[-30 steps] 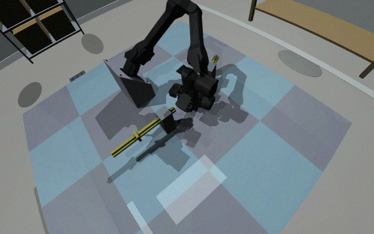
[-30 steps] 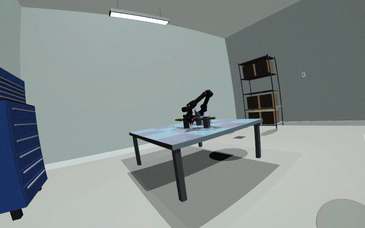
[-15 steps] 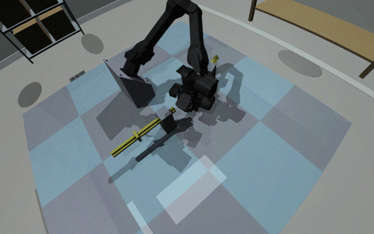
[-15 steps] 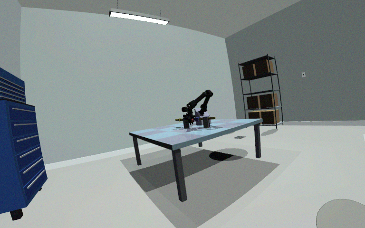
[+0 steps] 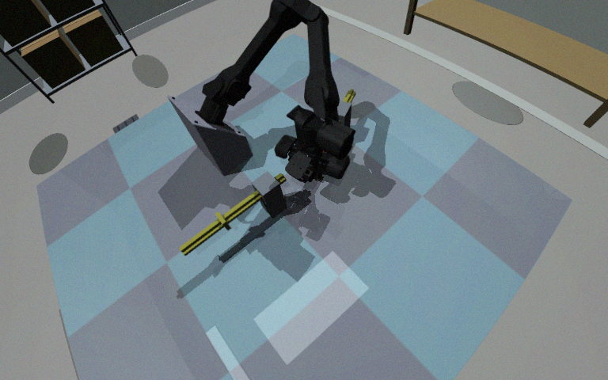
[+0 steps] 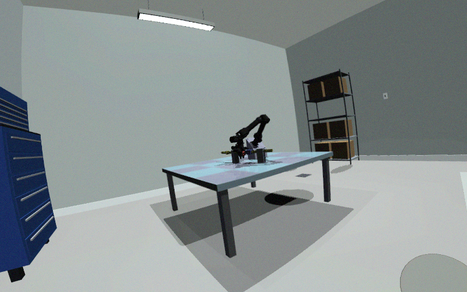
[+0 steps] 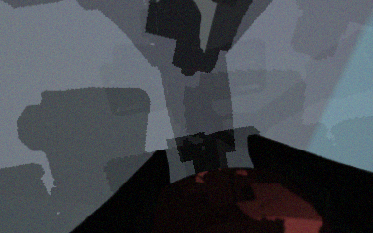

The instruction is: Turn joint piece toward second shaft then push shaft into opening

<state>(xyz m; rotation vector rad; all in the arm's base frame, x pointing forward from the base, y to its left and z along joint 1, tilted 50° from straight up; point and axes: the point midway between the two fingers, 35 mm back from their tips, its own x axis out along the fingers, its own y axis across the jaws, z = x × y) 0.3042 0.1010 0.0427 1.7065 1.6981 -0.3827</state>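
Right now the dark red joint piece is 1 cm to the left of my gripper tip and 4 cm above it.
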